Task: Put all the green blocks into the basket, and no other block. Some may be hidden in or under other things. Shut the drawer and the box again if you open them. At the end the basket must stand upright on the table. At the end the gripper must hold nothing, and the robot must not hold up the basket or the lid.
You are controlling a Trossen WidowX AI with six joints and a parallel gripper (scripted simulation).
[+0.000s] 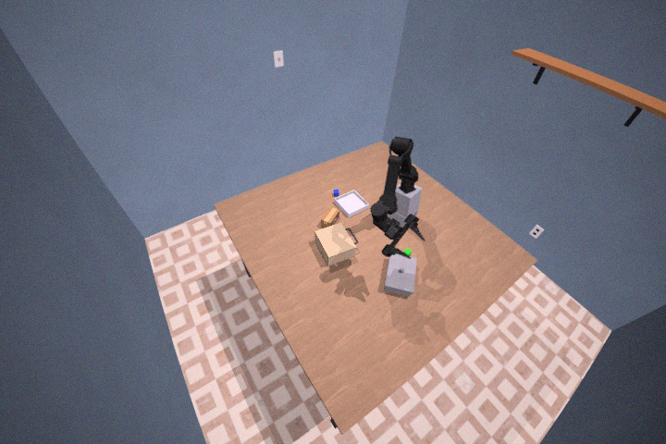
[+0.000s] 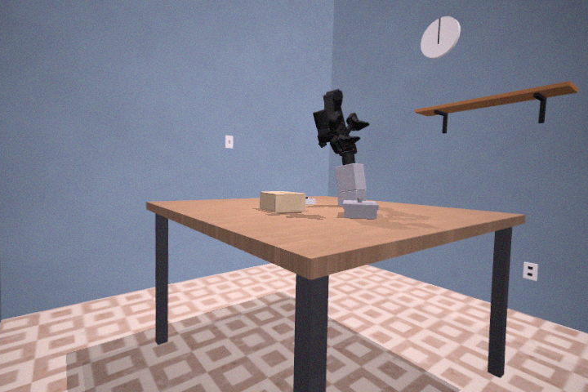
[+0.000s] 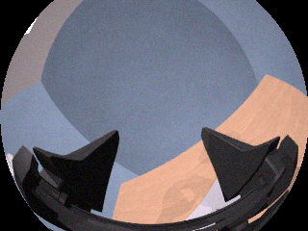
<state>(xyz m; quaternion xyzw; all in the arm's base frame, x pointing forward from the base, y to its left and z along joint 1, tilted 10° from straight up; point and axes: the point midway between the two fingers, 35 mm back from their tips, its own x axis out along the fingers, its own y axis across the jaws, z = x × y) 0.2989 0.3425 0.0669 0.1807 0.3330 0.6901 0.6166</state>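
The white basket is 54 cm to the right of my hand, 31 cm below it and 12 cm behind it. The rest, counted from my hand: grey lidded box 27 cm below, 6 cm behind, 2 cm to the right; drawer 31 cm to the right, 29 cm below, 11 cm ahead; tan drawer cabinet 32 cm to the right, 29 cm below, 13 cm ahead.
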